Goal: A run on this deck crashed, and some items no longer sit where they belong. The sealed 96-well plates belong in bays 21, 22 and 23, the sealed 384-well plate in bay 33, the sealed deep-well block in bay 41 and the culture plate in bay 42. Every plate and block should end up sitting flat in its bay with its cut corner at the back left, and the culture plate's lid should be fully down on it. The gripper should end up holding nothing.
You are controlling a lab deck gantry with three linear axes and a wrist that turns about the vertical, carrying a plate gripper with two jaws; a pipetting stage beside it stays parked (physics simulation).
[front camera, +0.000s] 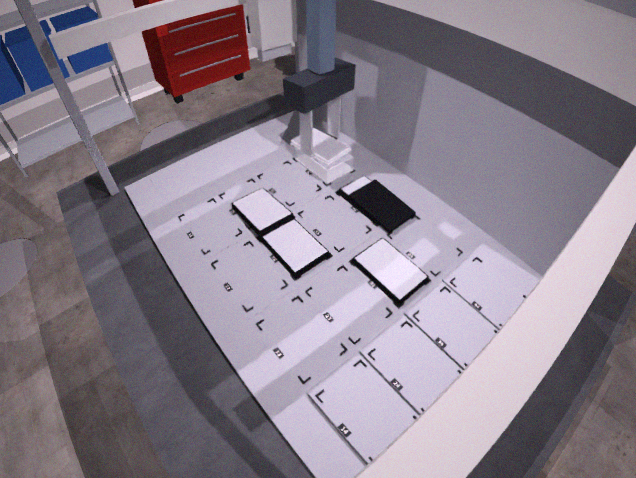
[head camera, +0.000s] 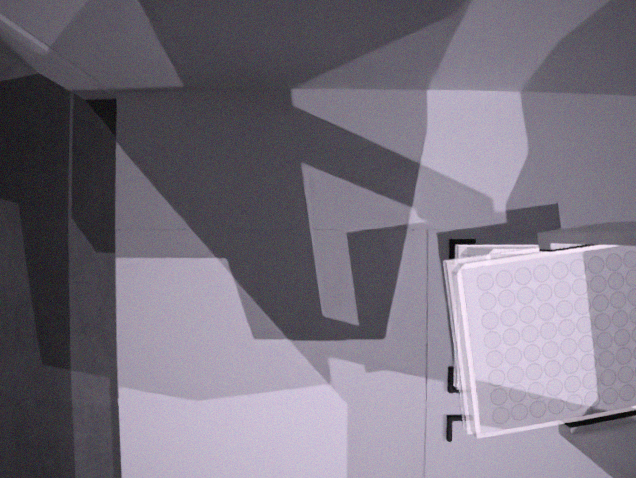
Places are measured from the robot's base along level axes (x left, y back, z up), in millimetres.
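Where they show: gripper, between the fingertips: [front camera: 320,145] [head camera: 584,329]; robot's base, origin of its link: [front camera: 180,217].
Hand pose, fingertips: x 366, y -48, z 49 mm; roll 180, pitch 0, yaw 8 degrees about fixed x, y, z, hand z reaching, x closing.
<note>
Things, the pixels of their top centre, and the offset from my fingertips. "*": a spot on its surface instead.
- pale see-through plate, centre of its top: [head camera: 595,332] [front camera: 320,143] dx +0, dy +0, dz +8 mm
- bay 21, a spot on its surface: [front camera: 262,209] * dx -217, dy -72, dz -26 mm
- bay 22, a spot on its surface: [front camera: 296,246] * dx -217, dy -192, dz -34 mm
- bay 33, a spot on its surface: [front camera: 390,269] * dx -114, dy -347, dz -34 mm
- black slab, centre of its top: [front camera: 382,201] dx -2, dy -216, dz -26 mm
- pale surface, a spot on its surface: [front camera: 355,185] * dx -5, dy -134, dz -34 mm
- including label 23, a spot on its surface: [front camera: 328,317] * dx -263, dy -344, dz -49 mm
- label 13, a spot on its surface: [front camera: 278,353] * dx -370, dy -344, dz -48 mm
My gripper [front camera: 322,143] [head camera: 598,331] is shut on a pale see-through plate [front camera: 331,150] [head camera: 534,334] with round wells. The plate is turned askew and lies over a paler block [front camera: 333,173] [head camera: 470,248] at bay 41. Its left edge shows several thin layers; I cannot tell whether one is a lid. White-topped, black-rimmed plates sit at bay 21 [front camera: 262,209], bay 22 [front camera: 296,246] and bay 33 [front camera: 390,269]. At bay 42, a black slab [front camera: 383,205] covers most of a pale surface [front camera: 355,185]. Cut corners are too small to tell.
The deck has bay number labels, including label 23 [front camera: 328,317] and label 13 [front camera: 278,353]. A grey wall stands behind the deck. A pale rail [front camera: 575,328] crosses the front camera's right side. A red drawer cabinet [front camera: 203,51] stands beyond the deck.
</note>
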